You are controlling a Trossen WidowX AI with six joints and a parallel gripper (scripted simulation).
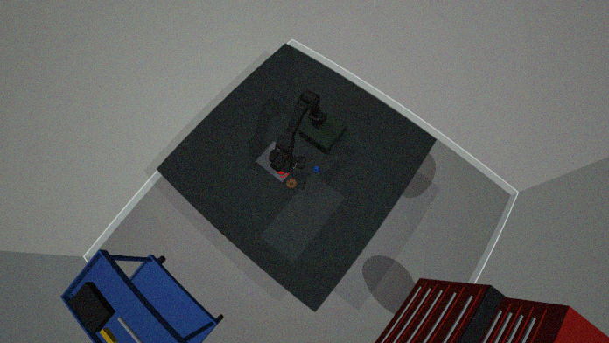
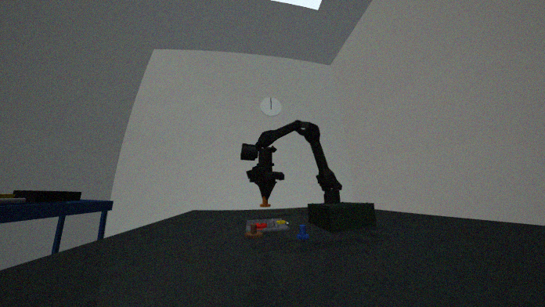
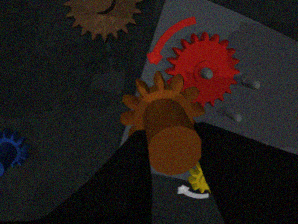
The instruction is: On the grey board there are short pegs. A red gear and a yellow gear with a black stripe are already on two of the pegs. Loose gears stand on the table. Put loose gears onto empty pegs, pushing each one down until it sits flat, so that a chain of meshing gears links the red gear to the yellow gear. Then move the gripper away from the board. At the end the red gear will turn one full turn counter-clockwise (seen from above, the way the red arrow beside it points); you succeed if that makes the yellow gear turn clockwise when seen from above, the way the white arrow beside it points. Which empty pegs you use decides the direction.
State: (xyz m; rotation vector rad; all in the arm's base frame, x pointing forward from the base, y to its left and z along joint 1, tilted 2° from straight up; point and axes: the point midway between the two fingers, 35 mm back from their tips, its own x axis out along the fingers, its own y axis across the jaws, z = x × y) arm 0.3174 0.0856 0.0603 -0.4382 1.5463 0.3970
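My gripper tip is 12 cm above the grey board and 10 cm to the left of it. Round my gripper tip: red gear: 11 cm below, 4 cm to the right, 2 cm ahead; brown gear: 11 cm below, 6 cm to the left, 4 cm ahead; orange gear: 1 cm below.
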